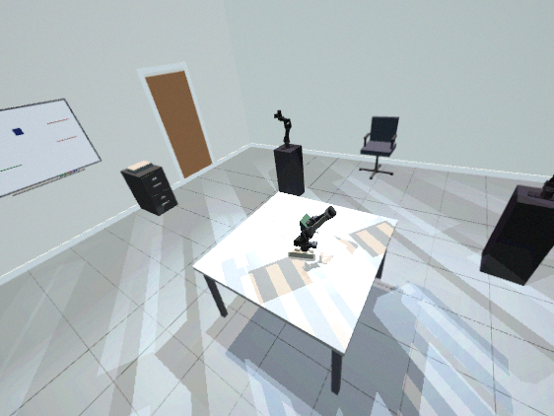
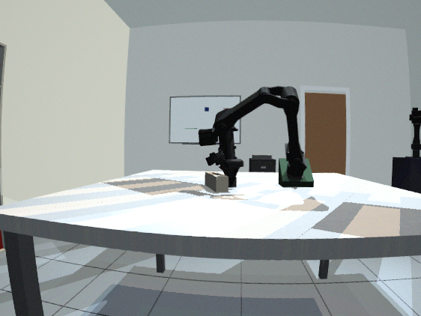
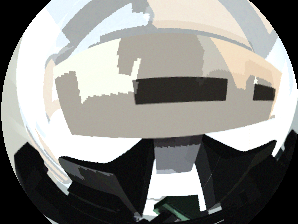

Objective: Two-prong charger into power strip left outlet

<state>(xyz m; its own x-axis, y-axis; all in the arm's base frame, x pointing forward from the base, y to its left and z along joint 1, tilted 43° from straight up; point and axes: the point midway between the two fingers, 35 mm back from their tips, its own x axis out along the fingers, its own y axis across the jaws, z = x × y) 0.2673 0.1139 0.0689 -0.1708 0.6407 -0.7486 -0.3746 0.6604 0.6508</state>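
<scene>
Now: the dark grey charger 20 mm ahead of my gripper tip, 10 mm to the left of it and 10 mm above it.
</scene>
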